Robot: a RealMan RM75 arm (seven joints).
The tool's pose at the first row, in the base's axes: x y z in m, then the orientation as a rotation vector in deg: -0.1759 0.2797 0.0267 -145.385 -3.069 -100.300
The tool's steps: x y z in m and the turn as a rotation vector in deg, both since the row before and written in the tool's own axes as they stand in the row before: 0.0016 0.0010 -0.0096 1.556 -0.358 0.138; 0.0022 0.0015 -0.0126 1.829 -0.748 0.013; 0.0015 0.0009 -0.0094 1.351 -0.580 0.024; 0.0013 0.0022 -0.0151 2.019 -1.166 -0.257; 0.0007 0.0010 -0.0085 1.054 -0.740 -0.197; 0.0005 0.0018 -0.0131 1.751 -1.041 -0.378; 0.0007 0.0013 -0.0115 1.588 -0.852 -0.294; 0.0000 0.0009 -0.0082 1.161 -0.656 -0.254; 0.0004 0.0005 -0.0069 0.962 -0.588 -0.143; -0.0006 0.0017 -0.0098 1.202 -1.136 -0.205; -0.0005 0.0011 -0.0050 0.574 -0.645 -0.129
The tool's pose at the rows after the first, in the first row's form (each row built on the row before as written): -0.1842 0.2780 0.0316 -144.563 -4.241 -99.065; -0.1950 0.2753 0.0381 -143.924 -5.806 -97.261; -0.2030 0.2732 0.0429 -143.453 -6.929 -95.892; -0.2160 0.2688 0.0497 -143.078 -8.981 -93.588; -0.2232 0.2662 0.0536 -142.995 -10.134 -92.248; -0.2343 0.2618 0.0592 -142.680 -12.068 -90.270; -0.2438 0.2579 0.0645 -142.272 -13.724 -88.567; -0.2507 0.2549 0.0679 -141.994 -14.976 -87.297; -0.2563 0.2525 0.0712 -141.772 -15.926 -86.165; -0.2644 0.2480 0.0749 -141.809 -17.206 -84.280; -0.2685 0.2454 0.0766 -141.906 -17.871 -83.269
